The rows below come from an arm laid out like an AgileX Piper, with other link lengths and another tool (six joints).
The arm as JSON. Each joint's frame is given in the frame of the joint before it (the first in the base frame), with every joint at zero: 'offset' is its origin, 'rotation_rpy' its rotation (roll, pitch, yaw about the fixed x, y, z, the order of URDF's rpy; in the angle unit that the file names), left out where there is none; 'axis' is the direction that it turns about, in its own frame. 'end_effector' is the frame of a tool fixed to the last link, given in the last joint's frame.
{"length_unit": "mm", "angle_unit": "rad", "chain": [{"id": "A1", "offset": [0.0, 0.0, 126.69], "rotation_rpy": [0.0, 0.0, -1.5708], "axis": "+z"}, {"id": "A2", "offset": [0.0, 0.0, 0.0], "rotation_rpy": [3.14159, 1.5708, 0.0], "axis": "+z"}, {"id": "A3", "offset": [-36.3, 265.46, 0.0], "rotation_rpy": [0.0, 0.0, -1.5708], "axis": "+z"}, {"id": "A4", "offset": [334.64, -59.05, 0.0], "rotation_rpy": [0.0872, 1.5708, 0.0], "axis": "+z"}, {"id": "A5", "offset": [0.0, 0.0, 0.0], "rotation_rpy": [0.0, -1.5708, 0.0], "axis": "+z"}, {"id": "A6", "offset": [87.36, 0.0, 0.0], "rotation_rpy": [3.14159, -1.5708, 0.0], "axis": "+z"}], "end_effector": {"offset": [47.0, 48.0, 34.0], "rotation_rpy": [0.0, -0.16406, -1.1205]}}
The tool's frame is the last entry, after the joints.
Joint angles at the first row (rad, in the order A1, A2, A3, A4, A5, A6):
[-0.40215, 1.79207, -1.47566, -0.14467, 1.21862, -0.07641]
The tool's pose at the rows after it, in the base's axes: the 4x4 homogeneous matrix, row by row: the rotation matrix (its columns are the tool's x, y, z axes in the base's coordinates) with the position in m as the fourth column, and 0 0 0 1 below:
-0.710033, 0.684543, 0.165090, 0.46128; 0.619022, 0.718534, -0.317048, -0.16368; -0.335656, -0.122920, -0.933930, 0.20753; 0, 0, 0, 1
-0.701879, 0.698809, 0.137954, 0.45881; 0.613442, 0.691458, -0.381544, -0.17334; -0.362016, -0.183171, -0.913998, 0.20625; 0, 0, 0, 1
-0.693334, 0.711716, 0.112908, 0.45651; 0.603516, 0.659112, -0.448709, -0.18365; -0.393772, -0.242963, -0.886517, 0.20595; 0, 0, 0, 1
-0.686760, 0.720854, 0.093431, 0.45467; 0.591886, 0.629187, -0.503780, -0.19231; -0.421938, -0.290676, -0.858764, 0.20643; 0, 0, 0, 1
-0.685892, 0.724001, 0.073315, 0.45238; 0.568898, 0.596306, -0.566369, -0.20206; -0.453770, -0.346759, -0.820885, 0.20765; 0, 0, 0, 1
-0.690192, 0.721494, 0.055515, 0.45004; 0.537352, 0.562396, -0.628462, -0.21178; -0.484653, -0.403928, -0.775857, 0.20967; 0, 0, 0, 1
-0.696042, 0.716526, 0.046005, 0.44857; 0.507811, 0.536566, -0.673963, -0.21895; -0.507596, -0.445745, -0.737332, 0.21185; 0, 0, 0, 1
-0.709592, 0.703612, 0.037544, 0.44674; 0.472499, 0.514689, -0.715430, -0.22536; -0.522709, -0.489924, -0.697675, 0.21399; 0, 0, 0, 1
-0.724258, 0.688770, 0.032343, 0.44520; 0.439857, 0.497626, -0.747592, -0.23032; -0.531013, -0.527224, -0.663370, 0.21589; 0, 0, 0, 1
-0.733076, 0.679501, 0.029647, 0.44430; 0.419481, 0.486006, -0.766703, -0.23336; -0.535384, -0.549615, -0.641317, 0.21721; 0, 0, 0, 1
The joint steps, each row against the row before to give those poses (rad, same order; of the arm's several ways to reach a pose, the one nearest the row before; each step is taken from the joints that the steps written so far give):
[0.00001, -0.00002, 0.00002, -0.04441, 0.00045, 0.02836]
[0.00000, 0.00000, 0.00000, -0.07566, 0.00179, 0.04268]
[-0.00001, 0.00000, 0.00000, -0.07991, 0.00001, 0.04469]
[0.00001, 0.00001, -0.00001, -0.06742, -0.00001, 0.03709]
[-0.00002, 0.00000, -0.00001, -0.08049, 0.00001, 0.03494]
[0.00002, 0.00001, 0.00001, -0.08449, -0.00001, 0.03008]
[0.00000, 0.00000, -0.00002, -0.06520, -0.00200, 0.01974]
[0.00000, -0.00001, 0.00002, -0.06423, -0.00002, 0.00888]
[0.00000, 0.00000, 0.00000, -0.05312, 0.00001, 0.00220]
[0.00000, -0.00002, 0.00002, -0.03287, 0.00000, 0.00159]

